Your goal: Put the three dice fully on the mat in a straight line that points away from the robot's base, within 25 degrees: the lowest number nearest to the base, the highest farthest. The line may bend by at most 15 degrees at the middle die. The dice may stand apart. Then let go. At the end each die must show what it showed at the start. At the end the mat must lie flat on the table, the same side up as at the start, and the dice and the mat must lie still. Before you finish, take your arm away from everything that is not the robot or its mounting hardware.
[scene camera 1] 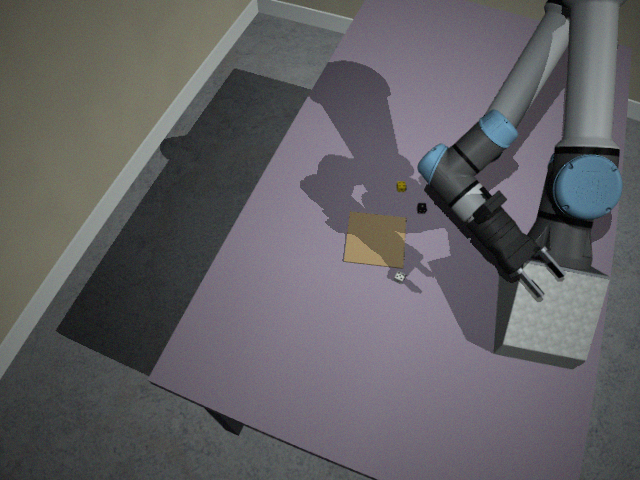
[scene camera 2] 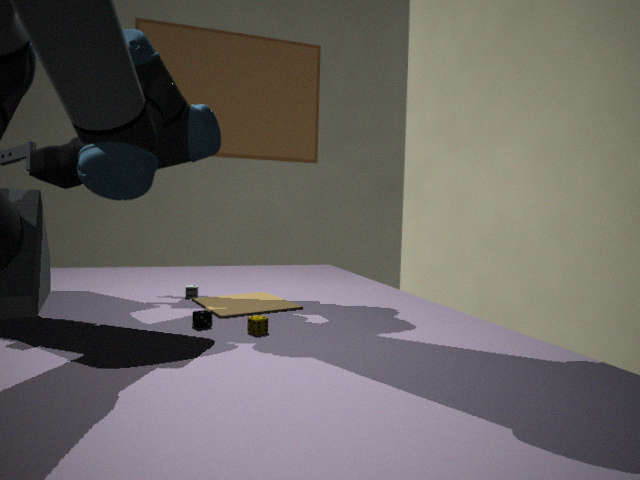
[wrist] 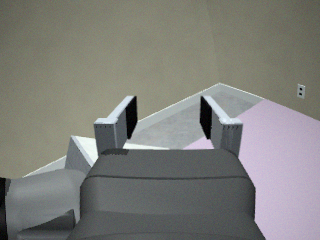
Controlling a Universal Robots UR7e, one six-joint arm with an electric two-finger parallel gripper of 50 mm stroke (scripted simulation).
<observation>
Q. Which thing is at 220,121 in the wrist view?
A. My gripper.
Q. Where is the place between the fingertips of my gripper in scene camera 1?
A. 552,285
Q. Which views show the tan mat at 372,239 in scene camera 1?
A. Scene camera 1 and scene camera 2 only.
</observation>
